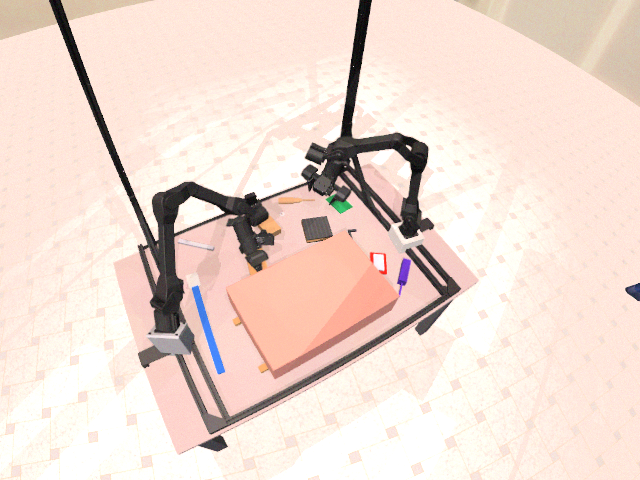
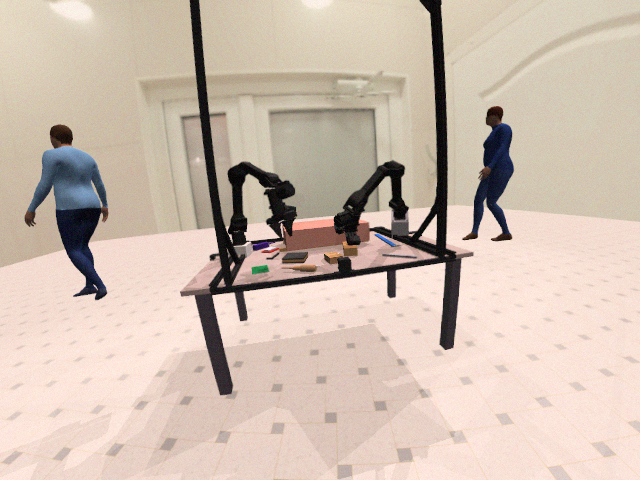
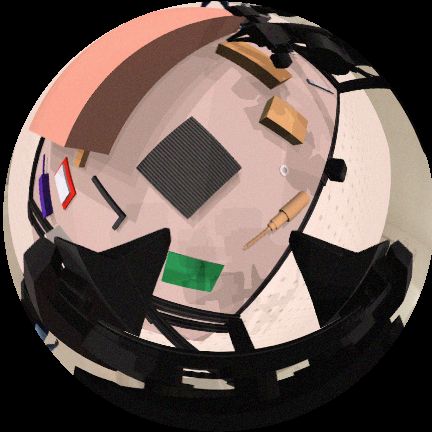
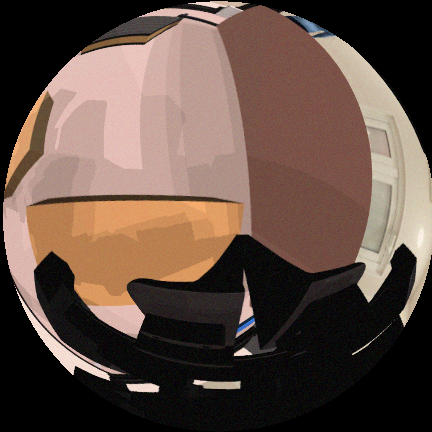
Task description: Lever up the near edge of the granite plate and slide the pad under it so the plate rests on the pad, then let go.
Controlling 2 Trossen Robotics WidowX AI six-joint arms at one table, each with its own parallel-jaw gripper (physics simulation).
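Places are measured from the left arm's base along level axes (x right, y ahead, z up), in metres.
Pixels of known places: left gripper, between the fingertips: (image 1: 319, 197) (image 2: 286, 237) (image 3: 232, 235); right gripper, between the fingertips: (image 2: 347, 240) (image 3: 227, 40) (image 4: 241, 239); left arm's base, origin of its link: (image 1: 408, 231) (image 2: 239, 244); right arm's base, origin of its link: (image 1: 167, 328) (image 2: 399, 215).
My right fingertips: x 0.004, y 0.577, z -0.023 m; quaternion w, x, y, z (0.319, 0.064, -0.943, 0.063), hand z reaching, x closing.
For each thing: its top centre in the pictures, then the offset to it from my right fingertips.
- granite plate, centre of its top: (image 4: 358, 147) (image 1: 313, 293) (image 2: 322, 223) dx -0.163, dy -0.124, dz +0.080 m
- pad, centre of its top: (image 3: 187, 164) (image 1: 317, 227) (image 2: 295, 255) dx +0.148, dy -0.261, dz -0.019 m
- orange wooden wedge, centre of its top: (image 4: 125, 262) (image 3: 257, 55) (image 1: 255, 257) (image 2: 349, 244) dx +0.075, dy +0.002, dz -0.003 m
- green card, centre of its top: (image 3: 191, 274) (image 1: 339, 202) (image 2: 260, 269) dx +0.260, dy -0.404, dz -0.039 m
- wooden-handled awl, centre of its top: (image 3: 282, 222) (image 2: 297, 264) (image 1: 296, 198) dx +0.314, dy -0.234, dz -0.014 m
- orange block, centre of its top: (image 3: 289, 117) (image 1: 269, 225) (image 2: 333, 254) dx +0.209, dy -0.086, dz -0.011 m
- hex key, centre of its top: (image 3: 101, 202) dx +0.062, dy -0.386, dz -0.033 m
- red-framed card, centre of its top: (image 3: 60, 183) (image 1: 378, 261) dx -0.067, dy -0.427, dz -0.027 m
- purple screwdriver, centre of its top: (image 3: 39, 184) (image 1: 404, 276) (image 2: 264, 242) dx -0.163, dy -0.480, dz -0.011 m
- blue strip, centre of its top: (image 4: 252, 326) (image 1: 204, 319) (image 2: 385, 237) dx -0.100, dy +0.230, dz -0.021 m
The granite plate (image 1: 304, 305) (image 2: 318, 233) (image 3: 100, 72) (image 4: 301, 141) is a thick salmon slab lying across the middle of the table. The pad (image 1: 316, 229) (image 2: 294, 257) (image 3: 188, 166) is a dark ribbed square lying flat, a little away from the plate's edge. My right gripper (image 1: 257, 259) (image 2: 352, 238) (image 4: 241, 239) is shut and empty, low beside the plate's side face, over an orange wooden wedge (image 4: 132, 245) (image 3: 254, 62). My left gripper (image 1: 325, 186) (image 2: 281, 224) (image 3: 232, 235) is open and empty, hanging above the table beyond the pad.
A green card (image 1: 340, 206) (image 3: 192, 271), a wooden-handled awl (image 1: 294, 200) (image 3: 282, 217), an orange block (image 3: 284, 118), a hex key (image 3: 106, 199), a red-framed card (image 1: 379, 262), a purple screwdriver (image 1: 404, 271) and a blue strip (image 1: 208, 329) lie around. A person (image 2: 494, 176) walks nearby.
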